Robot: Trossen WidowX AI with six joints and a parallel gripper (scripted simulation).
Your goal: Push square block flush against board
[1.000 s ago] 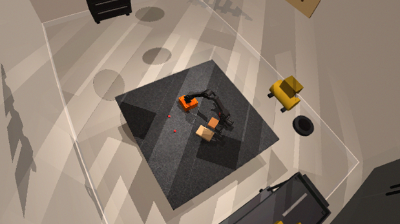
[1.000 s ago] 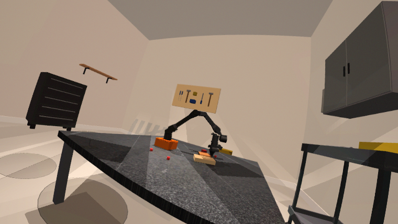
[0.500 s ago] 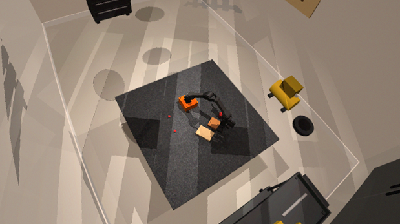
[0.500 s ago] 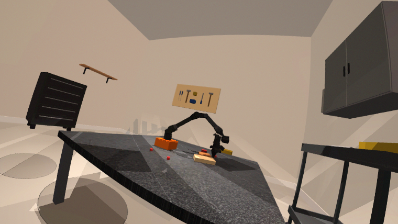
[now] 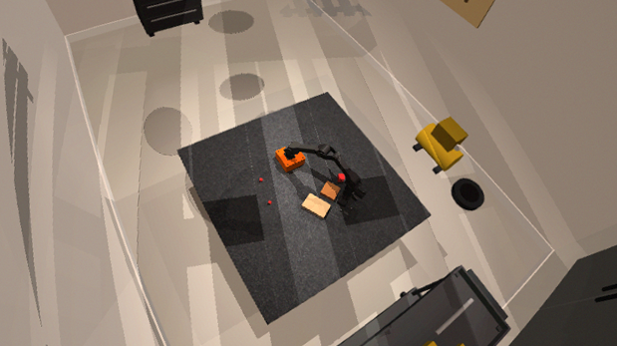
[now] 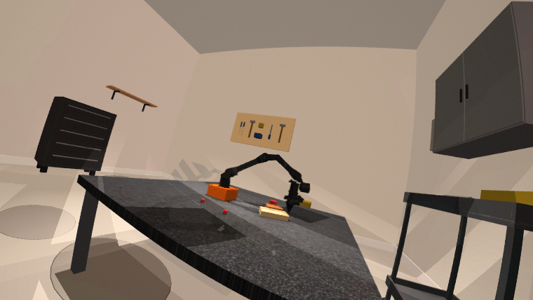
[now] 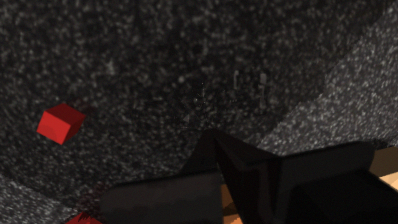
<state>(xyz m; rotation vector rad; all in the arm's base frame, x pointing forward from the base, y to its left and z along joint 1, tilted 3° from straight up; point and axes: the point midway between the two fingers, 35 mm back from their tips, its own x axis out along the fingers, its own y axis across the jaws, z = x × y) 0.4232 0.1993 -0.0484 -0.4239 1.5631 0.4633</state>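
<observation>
Now: the red cube 15 cm behind my gripper tip, 6 cm to the left of it and 2 cm above it. From my gripper tip the other things lie so: tan board (20 cm to the right, 3 cm behind, 1 cm above); square block (9 cm behind, 6 cm to the right, 1 cm above).
</observation>
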